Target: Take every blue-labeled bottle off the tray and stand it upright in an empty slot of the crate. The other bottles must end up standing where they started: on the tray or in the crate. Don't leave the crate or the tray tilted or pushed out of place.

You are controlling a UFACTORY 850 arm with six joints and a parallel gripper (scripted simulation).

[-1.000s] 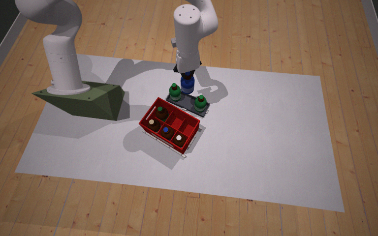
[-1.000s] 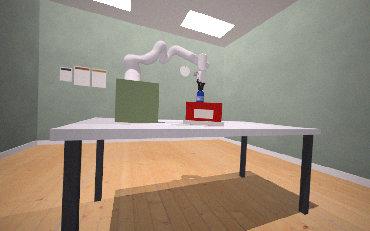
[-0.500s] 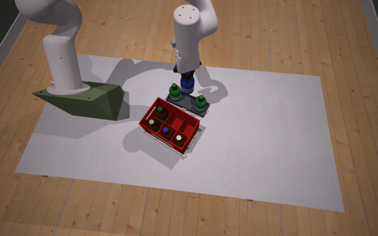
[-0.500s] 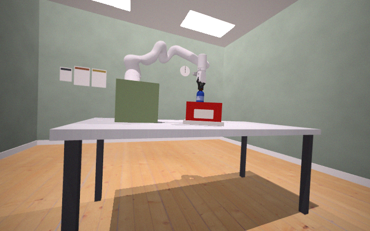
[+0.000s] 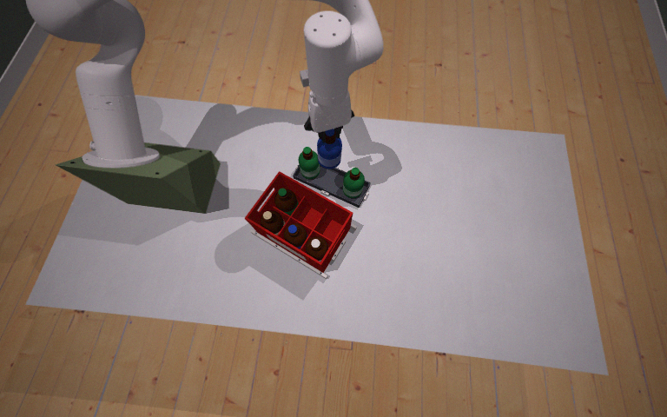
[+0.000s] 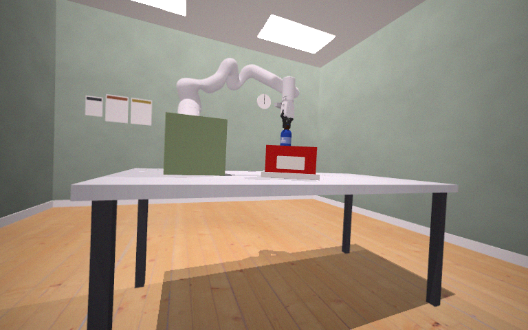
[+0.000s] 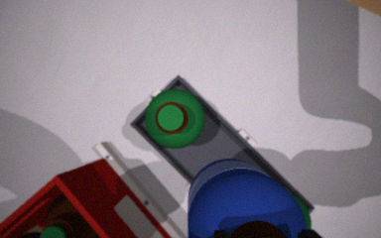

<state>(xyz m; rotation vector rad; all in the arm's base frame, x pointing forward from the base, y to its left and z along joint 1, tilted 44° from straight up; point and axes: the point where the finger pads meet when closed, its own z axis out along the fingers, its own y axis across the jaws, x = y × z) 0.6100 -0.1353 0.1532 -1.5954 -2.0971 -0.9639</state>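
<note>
Right now the blue-labeled bottle is 7 cm below my hand. From my hand the other things lie so: red crate (25 cm below, 18 cm to the right, 10 cm behind); then green bottle (25 cm below, 8 cm behind, 5 cm to the left); then dark tray (32 cm below, 1 cm to the left).
</note>
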